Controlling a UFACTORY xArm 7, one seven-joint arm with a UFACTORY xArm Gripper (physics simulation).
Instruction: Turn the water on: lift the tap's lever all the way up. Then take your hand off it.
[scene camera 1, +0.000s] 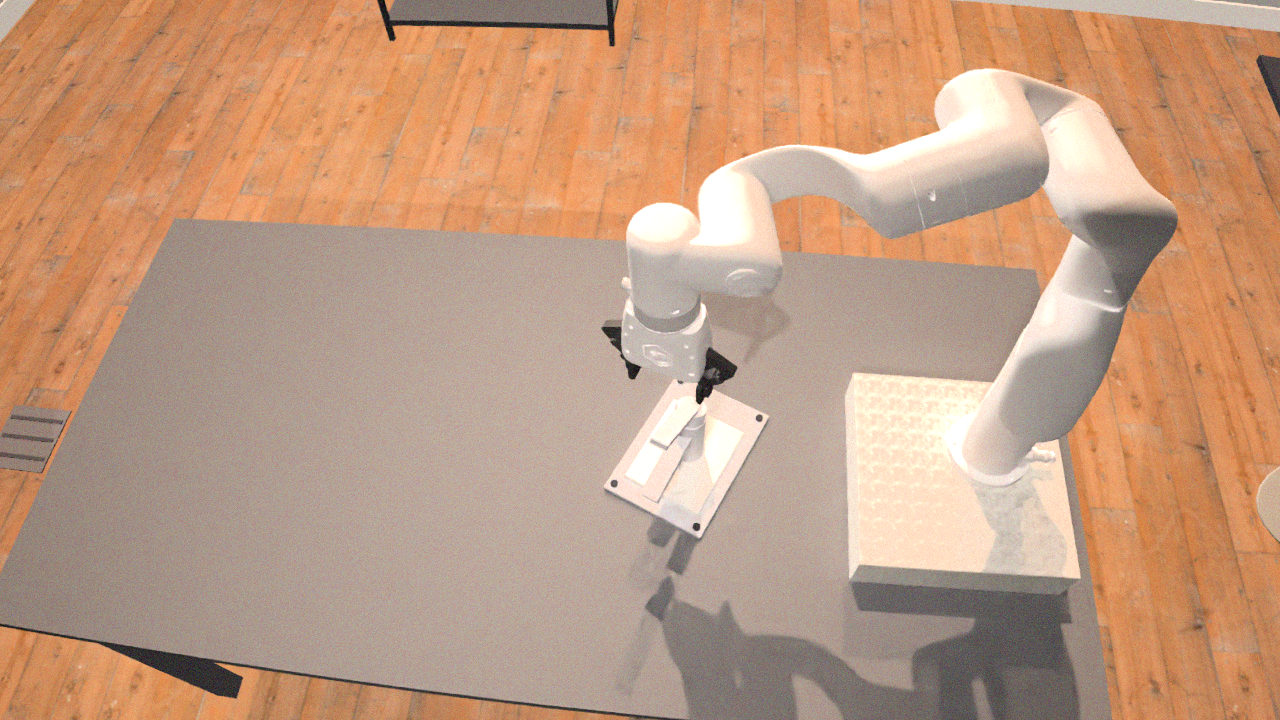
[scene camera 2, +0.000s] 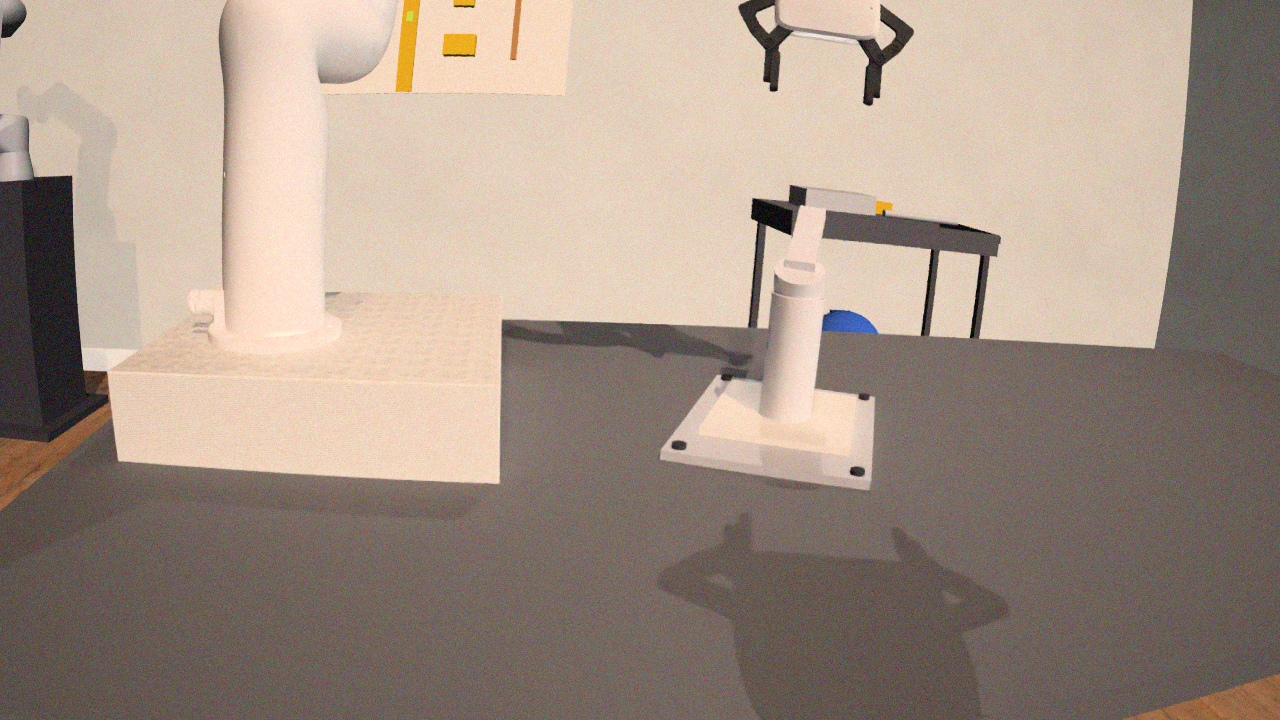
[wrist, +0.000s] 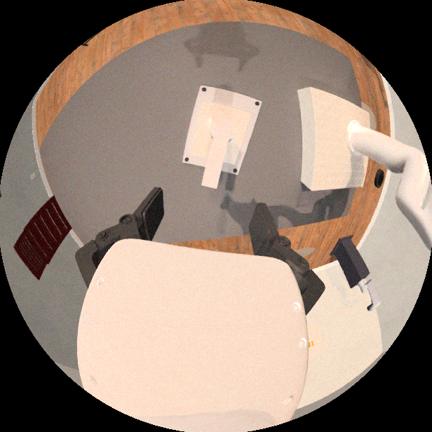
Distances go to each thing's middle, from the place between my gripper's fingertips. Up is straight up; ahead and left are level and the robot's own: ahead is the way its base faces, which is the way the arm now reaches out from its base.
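The square plate (scene camera 2: 686, 446) is 300 mm below my hand, 60 mm to the right of it and 20 mm behind it. Position of my hand relative to the flat lever (scene camera 2: 800, 276): 150 mm above it, 30 mm to the left of it, 20 mm past it.
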